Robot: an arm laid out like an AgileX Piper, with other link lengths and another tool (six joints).
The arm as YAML. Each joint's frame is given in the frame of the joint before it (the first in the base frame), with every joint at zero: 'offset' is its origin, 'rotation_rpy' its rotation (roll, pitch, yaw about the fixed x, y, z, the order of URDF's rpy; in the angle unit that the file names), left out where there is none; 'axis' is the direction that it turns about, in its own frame. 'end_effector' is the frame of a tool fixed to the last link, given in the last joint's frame.
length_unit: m
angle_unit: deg
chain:
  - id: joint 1
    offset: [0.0, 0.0, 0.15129]
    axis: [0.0, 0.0, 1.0]
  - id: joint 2
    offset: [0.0, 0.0, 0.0]
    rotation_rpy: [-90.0, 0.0, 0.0]
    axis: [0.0, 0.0, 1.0]
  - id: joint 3
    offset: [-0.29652, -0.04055, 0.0]
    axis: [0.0, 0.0, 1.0]
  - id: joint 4
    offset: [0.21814, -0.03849, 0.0]
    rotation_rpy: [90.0, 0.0, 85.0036]
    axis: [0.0, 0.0, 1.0]
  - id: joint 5
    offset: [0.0, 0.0, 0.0]
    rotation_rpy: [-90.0, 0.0, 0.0]
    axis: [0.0, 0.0, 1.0]
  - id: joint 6
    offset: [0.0, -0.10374, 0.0]
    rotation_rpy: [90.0, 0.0, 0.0]
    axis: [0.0, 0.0, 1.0]
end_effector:
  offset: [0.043, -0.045, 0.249]
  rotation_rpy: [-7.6, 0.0, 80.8]
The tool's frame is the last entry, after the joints.
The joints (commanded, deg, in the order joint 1, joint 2, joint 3, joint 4, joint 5, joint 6), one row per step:
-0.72, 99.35, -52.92, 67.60, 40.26, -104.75
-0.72, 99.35, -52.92, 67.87, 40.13, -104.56
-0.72, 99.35, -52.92, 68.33, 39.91, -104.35
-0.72, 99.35, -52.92, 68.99, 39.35, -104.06
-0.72, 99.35, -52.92, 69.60, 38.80, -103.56
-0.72, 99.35, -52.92, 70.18, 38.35, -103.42
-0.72, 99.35, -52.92, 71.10, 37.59, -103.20
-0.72, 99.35, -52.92, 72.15, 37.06, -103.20
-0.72, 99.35, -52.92, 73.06, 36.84, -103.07
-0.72, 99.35, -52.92, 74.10, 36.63, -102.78
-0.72, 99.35, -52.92, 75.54, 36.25, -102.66
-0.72, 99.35, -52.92, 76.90, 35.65, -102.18
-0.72, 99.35, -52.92, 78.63, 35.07, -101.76
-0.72, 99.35, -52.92, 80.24, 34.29, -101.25
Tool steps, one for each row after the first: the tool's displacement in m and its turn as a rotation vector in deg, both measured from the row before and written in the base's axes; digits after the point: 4 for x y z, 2 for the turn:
0.0008, -0.0002, 0.0004, 0.20, 0.06, -0.40
0.0015, -0.0003, 0.0007, 0.30, 0.04, -0.60
0.0030, -0.0017, 0.0009, 0.27, -0.03, -1.03
0.0026, -0.0018, 0.0006, 0.34, 0.10, -1.13
0.0025, -0.0014, 0.0008, 0.22, -0.08, -0.80
0.0040, -0.0025, 0.0012, 0.31, -0.13, -1.29
0.0036, -0.0013, 0.0017, 0.45, -0.17, -1.07
0.0022, 0.0001, 0.0016, 0.61, 0.00, -0.85
0.0022, 0.0003, 0.0018, 0.79, 0.10, -1.03
0.0036, -0.0002, 0.0025, 0.90, -0.04, -1.31
0.0037, -0.0015, 0.0019, 0.88, 0.12, -1.64
0.0043, -0.0011, 0.0026, 1.15, 0.10, -1.84
0.0044, -0.0025, 0.0020, 0.98, 0.13, -1.96

